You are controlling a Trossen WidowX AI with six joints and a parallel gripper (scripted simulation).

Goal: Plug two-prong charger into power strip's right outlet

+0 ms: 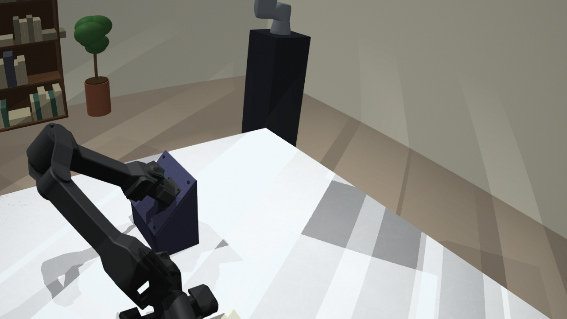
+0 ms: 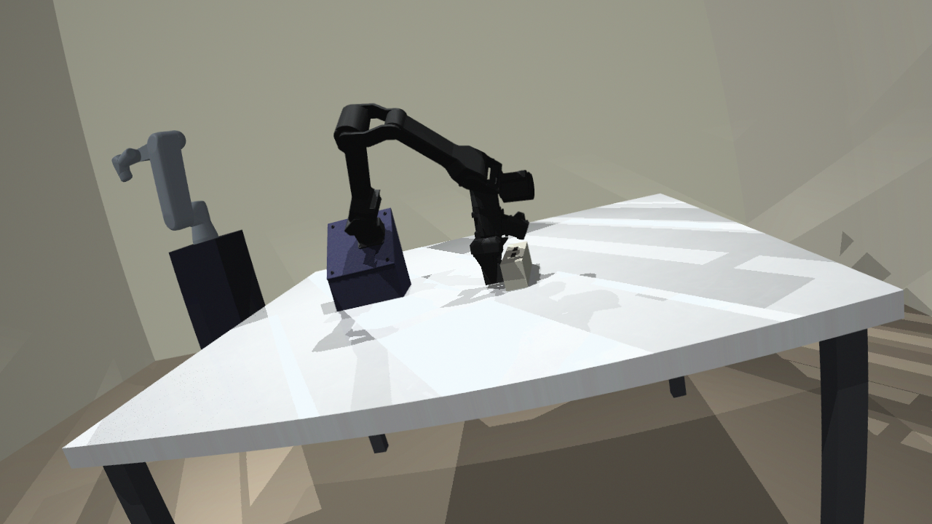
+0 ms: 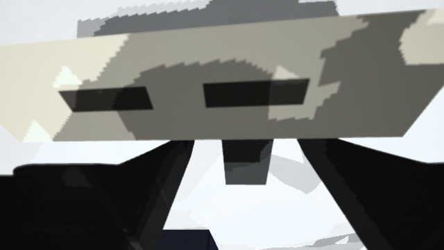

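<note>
Now: the black two-prong charger 2 cm ahead of my gripper tip and 1 cm above it.
</note>
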